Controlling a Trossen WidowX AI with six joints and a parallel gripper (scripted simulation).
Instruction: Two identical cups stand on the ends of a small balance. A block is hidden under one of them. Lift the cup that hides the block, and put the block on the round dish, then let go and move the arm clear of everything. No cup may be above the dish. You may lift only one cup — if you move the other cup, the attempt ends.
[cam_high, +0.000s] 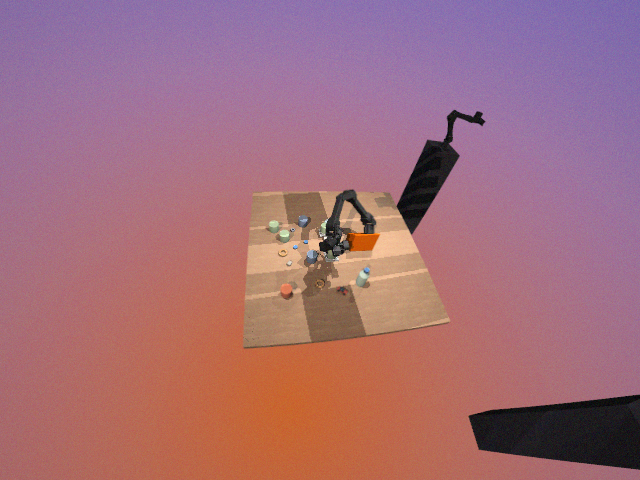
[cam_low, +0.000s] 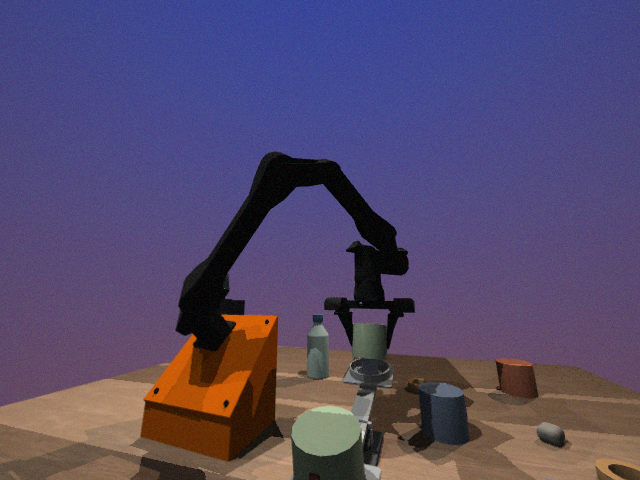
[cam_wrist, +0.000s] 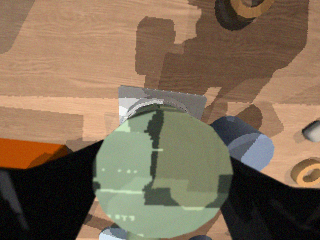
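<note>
The grey block is 10 mm to the right of my gripper tip and 30 mm below it. The rest, counted from my gripper tip: balance beam: 10 mm ahead, 130 mm to the right, 80 mm below; then bottle: 190 mm behind, 160 mm to the left, 10 mm below; then red toy: 60 mm behind, 220 mm to the left, 100 mm below.
</note>
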